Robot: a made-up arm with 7 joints.
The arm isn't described. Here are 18 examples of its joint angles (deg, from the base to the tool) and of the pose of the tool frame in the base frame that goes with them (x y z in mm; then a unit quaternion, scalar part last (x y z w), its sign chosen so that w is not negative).
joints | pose
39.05 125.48 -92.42 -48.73 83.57 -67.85 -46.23 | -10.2 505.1 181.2 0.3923 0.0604 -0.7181 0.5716
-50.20 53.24 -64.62 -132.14 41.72 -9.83 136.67 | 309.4 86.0 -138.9 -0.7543 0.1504 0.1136 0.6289
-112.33 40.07 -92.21 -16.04 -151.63 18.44 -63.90 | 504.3 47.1 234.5 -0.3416 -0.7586 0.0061 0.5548
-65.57 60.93 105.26 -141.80 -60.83 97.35 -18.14 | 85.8 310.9 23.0 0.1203 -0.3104 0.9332 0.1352
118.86 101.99 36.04 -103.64 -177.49 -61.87 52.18 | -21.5 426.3 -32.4 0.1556 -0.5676 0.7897 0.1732
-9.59 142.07 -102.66 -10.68 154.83 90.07 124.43 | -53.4 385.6 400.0 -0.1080 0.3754 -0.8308 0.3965
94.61 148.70 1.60 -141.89 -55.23 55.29 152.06 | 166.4 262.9 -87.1 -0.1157 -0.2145 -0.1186 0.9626
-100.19 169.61 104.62 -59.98 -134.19 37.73 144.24 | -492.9 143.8 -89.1 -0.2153 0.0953 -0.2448 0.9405
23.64 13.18 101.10 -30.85 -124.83 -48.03 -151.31 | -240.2 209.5 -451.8 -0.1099 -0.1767 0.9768 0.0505
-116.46 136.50 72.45 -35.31 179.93 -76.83 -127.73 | -322.7 443.9 33.9 0.4900 0.6217 -0.5727 0.2129
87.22 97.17 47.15 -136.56 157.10 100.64 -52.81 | 60.5 332.2 2.3 -0.6727 0.1924 -0.3560 0.6195
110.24 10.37 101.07 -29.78 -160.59 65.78 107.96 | -511.8 -60.3 202.1 0.7009 0.6182 -0.2709 0.2307
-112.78 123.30 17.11 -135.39 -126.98 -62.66 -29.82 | -170.5 223.6 192.7 -0.6490 -0.7538 -0.0492 0.0899
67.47 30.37 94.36 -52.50 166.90 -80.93 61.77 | -439.5 290.3 -74.4 -0.1444 0.5828 0.0011 0.7997
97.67 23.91 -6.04 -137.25 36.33 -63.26 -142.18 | -311.5 45.1 -117.0 0.7670 -0.1404 -0.4966 0.3814
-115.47 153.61 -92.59 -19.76 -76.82 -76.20 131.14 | -289.7 475.8 22.1 0.1115 -0.3795 0.4913 0.7760
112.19 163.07 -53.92 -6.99 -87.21 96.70 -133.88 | 381.4 403.8 -48.8 -0.1020 -0.0816 -0.6696 0.7312
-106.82 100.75 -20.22 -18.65 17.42 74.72 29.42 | 89.2 473.3 281.3 0.1214 -0.4599 0.6963 0.5375
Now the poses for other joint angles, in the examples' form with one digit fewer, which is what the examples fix.
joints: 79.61 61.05 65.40 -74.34 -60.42 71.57 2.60
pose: -211 447 35 0.845 0.467 -0.029 0.260
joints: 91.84 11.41 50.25 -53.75 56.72 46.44 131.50
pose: -521 74 -65 -0.335 0.203 -0.780 0.489
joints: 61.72 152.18 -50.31 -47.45 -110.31 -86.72 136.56
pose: 276 418 196 0.483 0.821 0.022 0.303
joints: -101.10 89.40 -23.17 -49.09 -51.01 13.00 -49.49
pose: 206 370 329 0.974 0.019 -0.114 0.193
